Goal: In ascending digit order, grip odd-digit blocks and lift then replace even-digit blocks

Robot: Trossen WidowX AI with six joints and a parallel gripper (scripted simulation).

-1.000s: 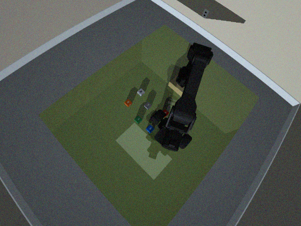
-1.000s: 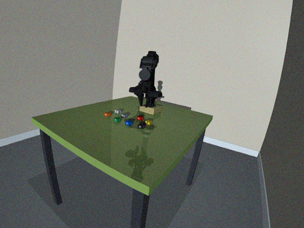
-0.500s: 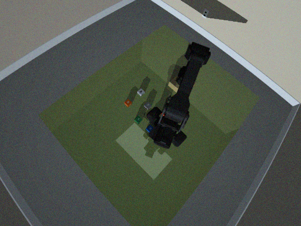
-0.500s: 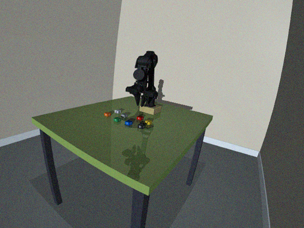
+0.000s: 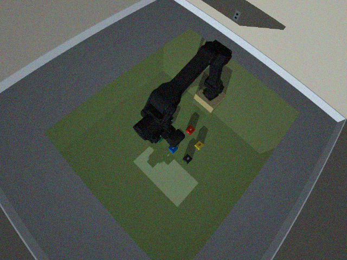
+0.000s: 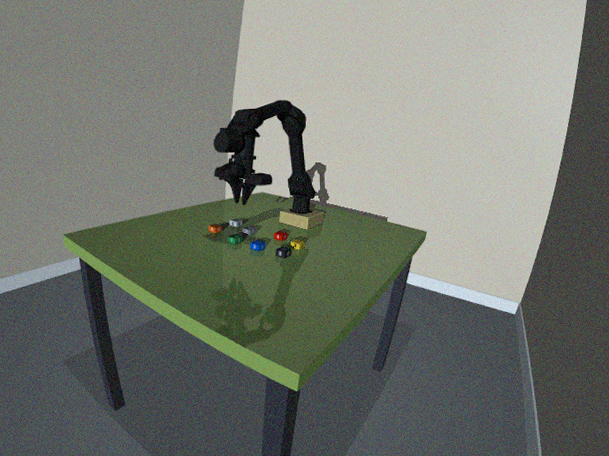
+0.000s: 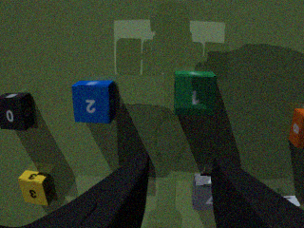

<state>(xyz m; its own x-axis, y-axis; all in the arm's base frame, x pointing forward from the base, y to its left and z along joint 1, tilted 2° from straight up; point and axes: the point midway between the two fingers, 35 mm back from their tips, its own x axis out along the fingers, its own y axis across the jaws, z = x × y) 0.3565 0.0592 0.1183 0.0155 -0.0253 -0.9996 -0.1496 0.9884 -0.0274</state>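
The green block is 20 mm to the right of my gripper tip and 120 mm below it. Also, from my gripper tip: blue block: 20 mm behind, 70 mm to the left, 120 mm below; grey block: 90 mm behind, 60 mm to the right, 120 mm below; orange block: 10 mm behind, 140 mm to the right, 120 mm below.
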